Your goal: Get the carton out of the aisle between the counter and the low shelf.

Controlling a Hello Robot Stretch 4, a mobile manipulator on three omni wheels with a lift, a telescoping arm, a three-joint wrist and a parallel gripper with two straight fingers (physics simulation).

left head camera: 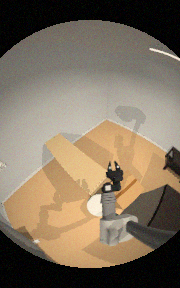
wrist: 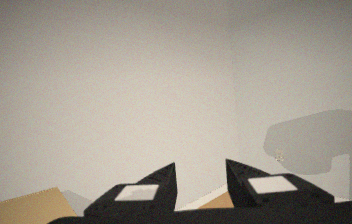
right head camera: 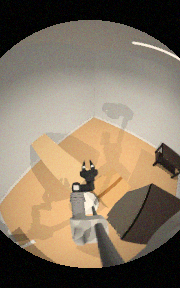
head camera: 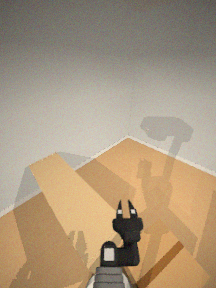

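Pixels of known places: gripper, between the fingertips: [left head camera: 111, 160] [wrist: 201, 175] [right head camera: 86, 159] [head camera: 124, 200]; robot's base, origin of its link: [left head camera: 98, 204] [right head camera: 86, 202].
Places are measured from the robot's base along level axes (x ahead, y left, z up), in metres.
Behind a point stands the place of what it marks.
Observation:
The carton [head camera: 163, 261] @(x 0.216, y -0.404, z 0.380 m) [left head camera: 126, 189] @(x 0.185, y -0.396, z 0.381 m) [right head camera: 110, 187] @(x 0.192, y -0.385, z 0.381 m) is a tan box with a brown stripe across its top. It stands on the floor between the low shelf [head camera: 70, 200] @(x 0.579, y 0.349, z 0.583 m) [left head camera: 75, 162] @(x 0.586, y 0.321, z 0.583 m) [right head camera: 55, 157] @(x 0.658, y 0.373, z 0.583 m) [wrist: 40, 206] @(x 1.027, y 0.675, z 0.583 m), a long pale wooden block, and the dark counter [left head camera: 170, 207] @(x -0.216, y -0.674, z 0.884 m) [right head camera: 160, 210] @(x -0.274, y -0.719, z 0.883 m). My gripper [head camera: 126, 202] @(x 0.400, y -0.080, z 0.946 m) [left head camera: 113, 164] [right head camera: 88, 163] [wrist: 201, 175] @(x 0.400, y -0.080, z 0.946 m) is open and empty, with its fingers pointing ahead. In the head camera view it appears between the shelf's near end and the carton. The arm and wrist hide part of the carton's near left side.
A small dark table [left head camera: 173, 160] @(x 0.446, y -1.813, z 0.408 m) [right head camera: 169, 157] @(x 0.360, y -2.064, z 0.424 m) stands beyond the counter on the right. A white round surface [left head camera: 95, 205] @(x -0.010, y 0.060, z 0.187 m) [right head camera: 92, 202] @(x -0.002, y -0.109, z 0.187 m) shows beside the arm. Grey walls meet in a corner behind the shelf, and shadows of the robot fall on floor and wall.

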